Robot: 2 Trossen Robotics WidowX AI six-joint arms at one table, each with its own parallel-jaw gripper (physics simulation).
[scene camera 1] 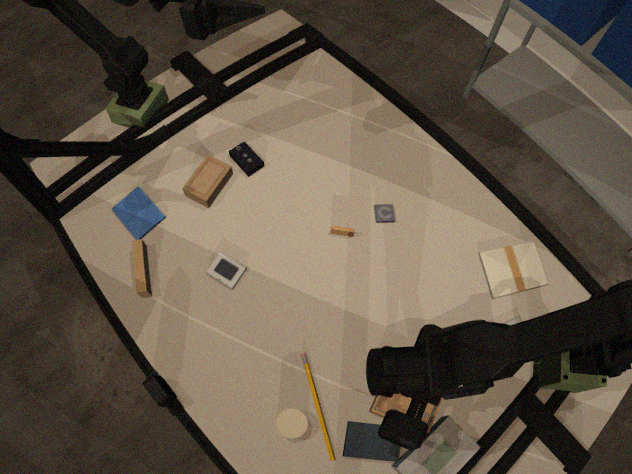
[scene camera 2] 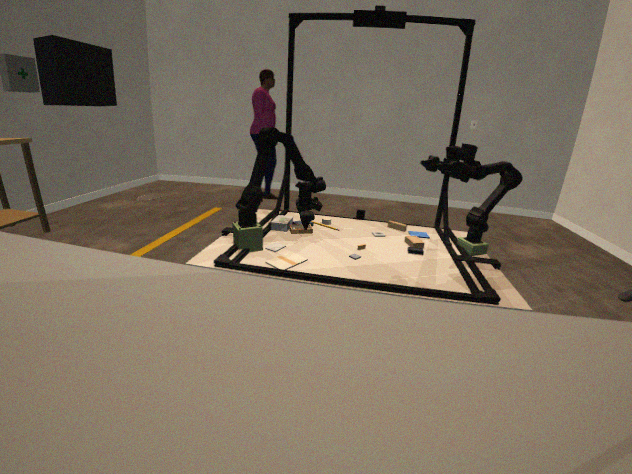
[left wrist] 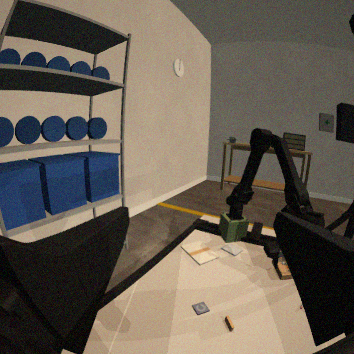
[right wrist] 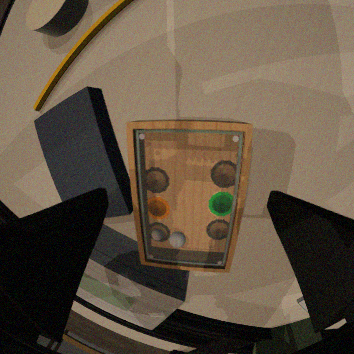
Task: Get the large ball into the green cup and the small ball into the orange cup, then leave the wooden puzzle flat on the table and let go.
Labels:
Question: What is my left gripper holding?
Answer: Nothing.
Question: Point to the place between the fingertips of my right gripper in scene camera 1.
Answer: At 402,397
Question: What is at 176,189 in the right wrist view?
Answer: A wooden puzzle.

